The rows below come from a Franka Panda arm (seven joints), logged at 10 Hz.
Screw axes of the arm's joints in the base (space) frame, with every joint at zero. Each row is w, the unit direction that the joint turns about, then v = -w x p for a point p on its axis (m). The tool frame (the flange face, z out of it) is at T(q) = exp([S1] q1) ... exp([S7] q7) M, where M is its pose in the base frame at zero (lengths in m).
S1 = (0, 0, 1, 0.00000, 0.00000, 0.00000)
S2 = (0, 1, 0, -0.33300, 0.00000, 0.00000)
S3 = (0, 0, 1, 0.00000, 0.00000, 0.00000)
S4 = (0, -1, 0, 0.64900, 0.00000, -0.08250)
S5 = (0, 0, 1, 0.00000, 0.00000, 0.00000)
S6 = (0, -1, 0, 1.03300, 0.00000, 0.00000)
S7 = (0, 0, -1, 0.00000, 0.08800, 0.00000)
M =
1 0 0 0.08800
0 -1 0 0.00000
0 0 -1 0.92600
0 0 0 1
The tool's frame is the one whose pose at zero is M.
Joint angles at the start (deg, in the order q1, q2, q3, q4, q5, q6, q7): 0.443 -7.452 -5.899 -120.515 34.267 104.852 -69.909
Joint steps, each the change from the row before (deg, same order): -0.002 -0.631 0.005 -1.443 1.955 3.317 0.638; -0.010 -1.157 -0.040 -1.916 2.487 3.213 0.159; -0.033 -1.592 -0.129 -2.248 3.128 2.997 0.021; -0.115 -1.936 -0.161 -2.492 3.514 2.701 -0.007; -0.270 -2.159 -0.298 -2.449 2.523 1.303 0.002; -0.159 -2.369 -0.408 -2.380 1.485 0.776 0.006
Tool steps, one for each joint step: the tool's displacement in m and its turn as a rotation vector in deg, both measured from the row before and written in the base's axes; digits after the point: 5 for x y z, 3 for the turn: 0.00058 -0.00177 -0.00158 0.913 -1.591 -3.075; -0.00257 -0.00196 -0.00062 1.423 -1.791 -2.992; -0.00523 -0.00259 0.00039 2.043 -1.755 -3.255; -0.00760 -0.00335 0.00083 2.453 -1.571 -3.454; -0.01067 -0.00441 0.00057 2.086 -0.756 -2.478; -0.01214 -0.00398 0.00120 1.396 -0.595 -1.673
